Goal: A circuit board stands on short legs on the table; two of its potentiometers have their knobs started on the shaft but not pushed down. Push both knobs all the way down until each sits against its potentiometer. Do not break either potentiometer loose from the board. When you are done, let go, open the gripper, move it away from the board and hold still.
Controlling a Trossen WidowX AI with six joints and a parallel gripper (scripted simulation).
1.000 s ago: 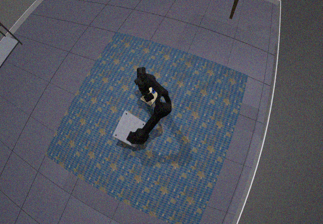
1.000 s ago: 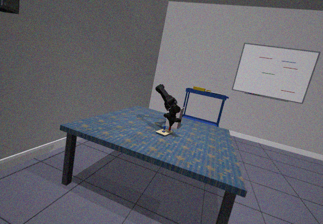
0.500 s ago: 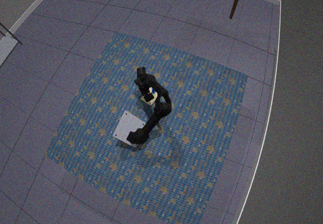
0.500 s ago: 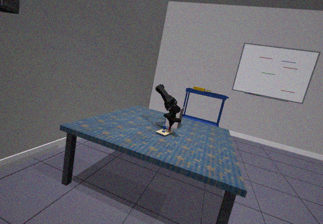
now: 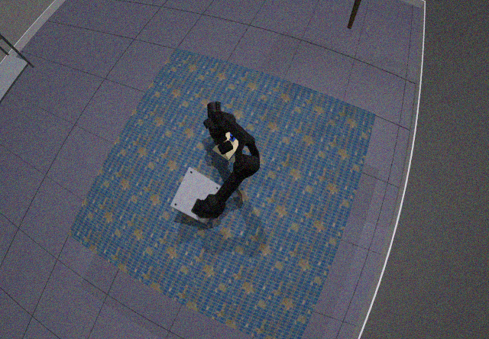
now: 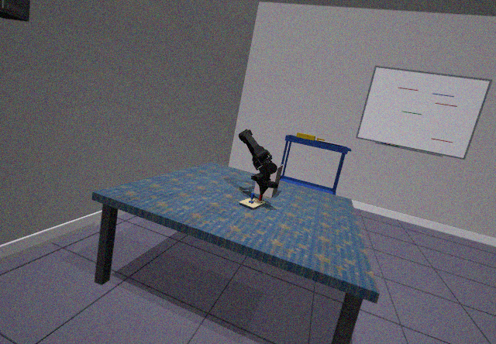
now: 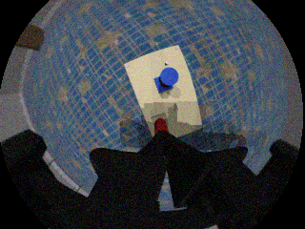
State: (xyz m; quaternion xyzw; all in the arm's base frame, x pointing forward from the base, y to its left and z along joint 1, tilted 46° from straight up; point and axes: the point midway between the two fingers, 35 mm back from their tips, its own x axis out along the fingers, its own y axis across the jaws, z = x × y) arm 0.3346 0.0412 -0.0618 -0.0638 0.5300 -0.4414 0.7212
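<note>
Now: gripper tip 1 cm above the red knob. Also, from my gripper tip: blue knob: 5 cm ahead, 4 cm to the right, 1 cm below.
</note>
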